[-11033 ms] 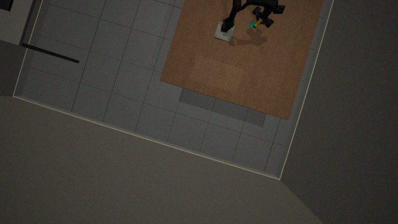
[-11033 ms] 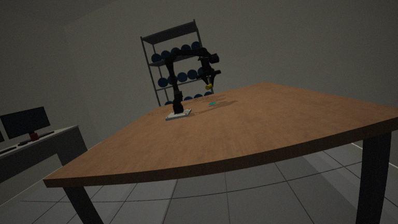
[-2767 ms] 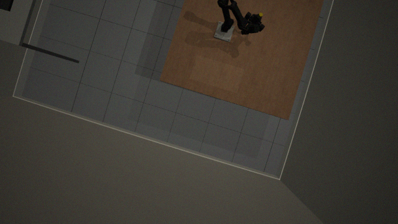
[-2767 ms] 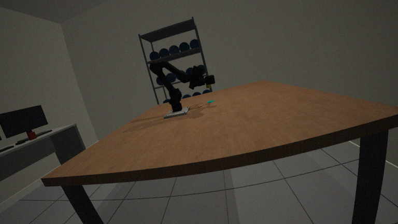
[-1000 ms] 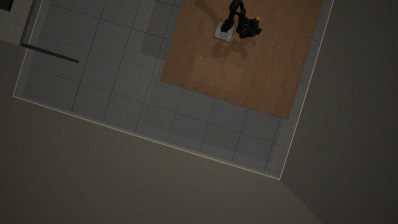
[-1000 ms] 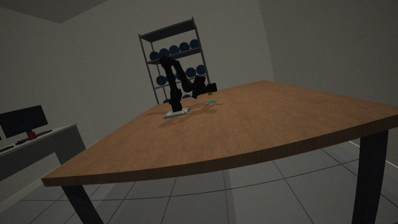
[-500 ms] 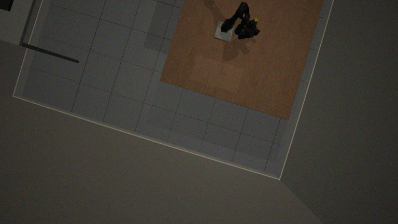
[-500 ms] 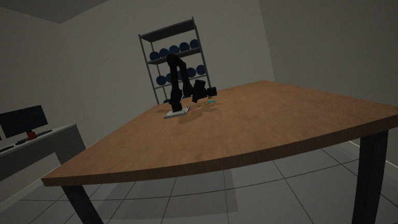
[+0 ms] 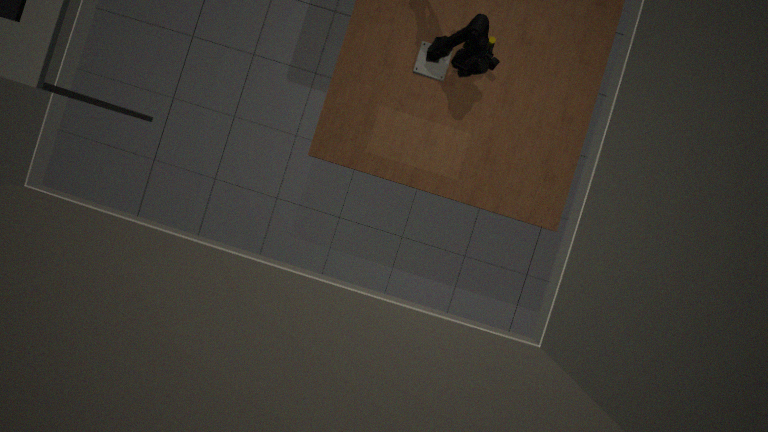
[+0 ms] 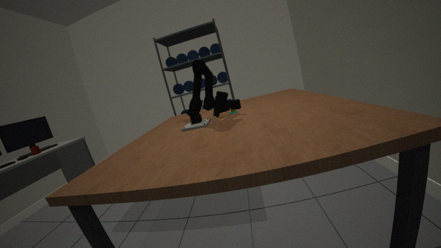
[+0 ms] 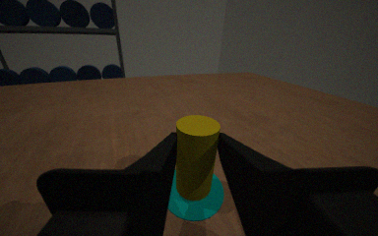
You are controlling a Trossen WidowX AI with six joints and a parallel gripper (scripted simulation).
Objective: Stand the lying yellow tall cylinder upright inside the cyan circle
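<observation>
Now: the yellow tall cylinder 20 mm below my gripper tip. From my gripper tip the other things lie so: cyan circle 60 mm below.
</observation>
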